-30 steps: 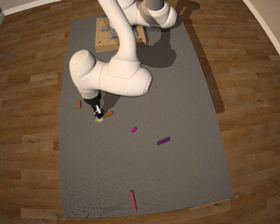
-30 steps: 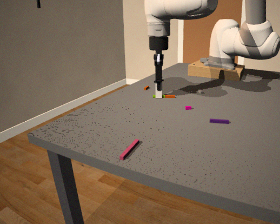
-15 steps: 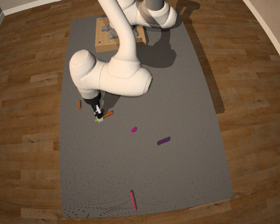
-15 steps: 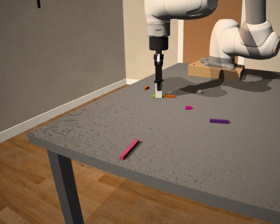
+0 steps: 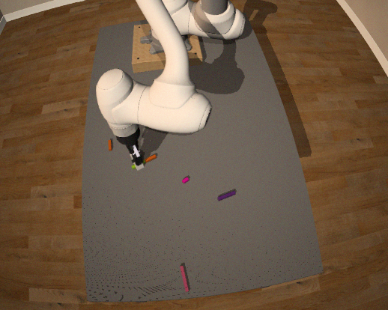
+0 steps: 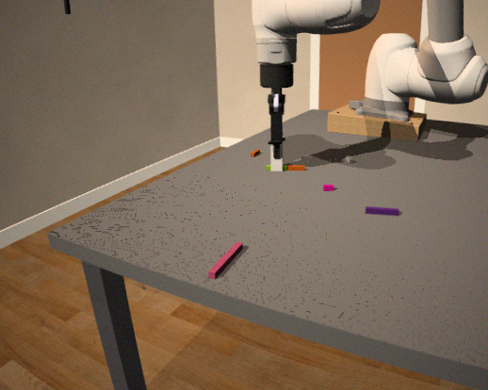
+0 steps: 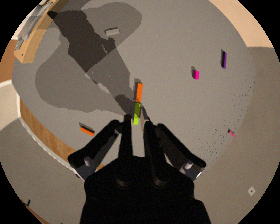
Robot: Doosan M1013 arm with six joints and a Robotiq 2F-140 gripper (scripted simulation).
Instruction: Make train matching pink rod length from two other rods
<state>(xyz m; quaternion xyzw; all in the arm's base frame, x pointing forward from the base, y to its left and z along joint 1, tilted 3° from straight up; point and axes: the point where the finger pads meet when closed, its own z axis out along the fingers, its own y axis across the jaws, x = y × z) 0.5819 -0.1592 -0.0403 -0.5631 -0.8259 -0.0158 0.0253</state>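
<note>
My gripper is now 30 mm above the lime rod. Also, from my hand: purple rod 160 mm ahead, 280 mm to the left, 30 mm below; then magenta rod 80 mm ahead, 150 mm to the left, 30 mm below; then grey rod 140 mm behind, 140 mm to the left, 30 mm below.
</note>
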